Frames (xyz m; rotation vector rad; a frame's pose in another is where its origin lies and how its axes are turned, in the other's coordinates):
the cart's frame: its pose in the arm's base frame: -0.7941 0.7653 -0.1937 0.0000 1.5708 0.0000
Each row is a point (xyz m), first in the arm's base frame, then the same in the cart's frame.
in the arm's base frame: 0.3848 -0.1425 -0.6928
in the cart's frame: 0.4991 -0.9078 1.1789
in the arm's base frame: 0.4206 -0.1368 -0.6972
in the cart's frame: 0.5035 -0.9021 1.2147
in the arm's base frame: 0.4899 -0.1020 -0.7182
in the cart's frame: 0.5245 -0.8673 1.2840
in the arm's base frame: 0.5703 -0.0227 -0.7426
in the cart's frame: 0.5489 -0.7880 1.3644
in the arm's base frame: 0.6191 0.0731 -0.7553
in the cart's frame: 0.5616 -0.6922 1.4132
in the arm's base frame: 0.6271 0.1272 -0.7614
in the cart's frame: 0.5677 -0.6381 1.4212
